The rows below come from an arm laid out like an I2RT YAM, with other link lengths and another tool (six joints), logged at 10 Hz.
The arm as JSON. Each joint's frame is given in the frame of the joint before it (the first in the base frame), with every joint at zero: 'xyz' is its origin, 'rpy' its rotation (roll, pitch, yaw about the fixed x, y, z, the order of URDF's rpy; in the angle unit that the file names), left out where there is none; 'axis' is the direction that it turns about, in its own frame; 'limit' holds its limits. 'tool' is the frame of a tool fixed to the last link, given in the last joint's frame.
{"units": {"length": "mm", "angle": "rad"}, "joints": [
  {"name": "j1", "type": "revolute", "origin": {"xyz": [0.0, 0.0, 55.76]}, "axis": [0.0, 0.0, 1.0], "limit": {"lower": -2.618, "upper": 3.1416}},
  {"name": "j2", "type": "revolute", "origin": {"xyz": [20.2, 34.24, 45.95]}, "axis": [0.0, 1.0, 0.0], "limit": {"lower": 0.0, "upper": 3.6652}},
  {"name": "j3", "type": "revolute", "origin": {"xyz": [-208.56, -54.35, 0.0]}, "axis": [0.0, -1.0, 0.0], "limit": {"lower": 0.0, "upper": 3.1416}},
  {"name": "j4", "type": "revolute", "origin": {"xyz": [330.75, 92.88, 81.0]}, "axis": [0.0, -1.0, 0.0], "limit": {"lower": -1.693, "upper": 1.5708}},
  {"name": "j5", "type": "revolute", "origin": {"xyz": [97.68, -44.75, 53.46]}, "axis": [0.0, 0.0, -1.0], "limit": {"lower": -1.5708, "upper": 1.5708}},
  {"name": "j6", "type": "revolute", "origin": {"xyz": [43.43, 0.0, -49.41]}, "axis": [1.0, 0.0, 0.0], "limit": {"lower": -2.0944, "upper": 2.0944}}
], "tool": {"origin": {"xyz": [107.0, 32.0, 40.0], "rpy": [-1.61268, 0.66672, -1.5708]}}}
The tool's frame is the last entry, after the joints.
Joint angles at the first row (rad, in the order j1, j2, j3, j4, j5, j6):
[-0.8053, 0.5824, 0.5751, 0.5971, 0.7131, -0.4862]
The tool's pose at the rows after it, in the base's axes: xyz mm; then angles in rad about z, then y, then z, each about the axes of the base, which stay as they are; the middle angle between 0 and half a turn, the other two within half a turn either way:
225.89 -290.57 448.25 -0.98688 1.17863 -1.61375
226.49 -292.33 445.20 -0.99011 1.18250 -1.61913
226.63 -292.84 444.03 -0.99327 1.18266 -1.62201
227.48 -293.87 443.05 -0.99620 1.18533 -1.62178
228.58 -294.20 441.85 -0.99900 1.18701 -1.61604
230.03 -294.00 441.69 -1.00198 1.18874 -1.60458
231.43 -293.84 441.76 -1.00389 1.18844 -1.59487
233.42 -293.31 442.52 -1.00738 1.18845 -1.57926
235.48 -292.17 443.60 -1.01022 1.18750 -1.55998
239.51 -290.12 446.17 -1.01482 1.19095 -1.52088
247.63 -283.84 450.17 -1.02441 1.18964 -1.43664
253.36 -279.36 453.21 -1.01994 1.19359 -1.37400
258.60 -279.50 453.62 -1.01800 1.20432 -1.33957
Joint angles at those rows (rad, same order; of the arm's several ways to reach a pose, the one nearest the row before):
[-0.8053, 0.5977, 0.5783, 0.6145, 0.7396, -0.5008]
[-0.8054, 0.6044, 0.5745, 0.6229, 0.7455, -0.5049]
[-0.8053, 0.6067, 0.5722, 0.6289, 0.7478, -0.5102]
[-0.8053, 0.6117, 0.5737, 0.6290, 0.7486, -0.5107]
[-0.8053, 0.6117, 0.5722, 0.6255, 0.7444, -0.5079]
[-0.8053, 0.6089, 0.5731, 0.6139, 0.7354, -0.5009]
[-0.8054, 0.6090, 0.5745, 0.6083, 0.7270, -0.4959]
[-0.8053, 0.6075, 0.5781, 0.5958, 0.7137, -0.4882]
[-0.8053, 0.6031, 0.5810, 0.5809, 0.6970, -0.4783]
[-0.8053, 0.5942, 0.5912, 0.5412, 0.6646, -0.4542]
[-0.8053, 0.5736, 0.6013, 0.4816, 0.5909, -0.4127]
[-0.8054, 0.5630, 0.6127, 0.4361, 0.5370, -0.3705]
[-0.8053, 0.5733, 0.6281, 0.4098, 0.5091, -0.3446]

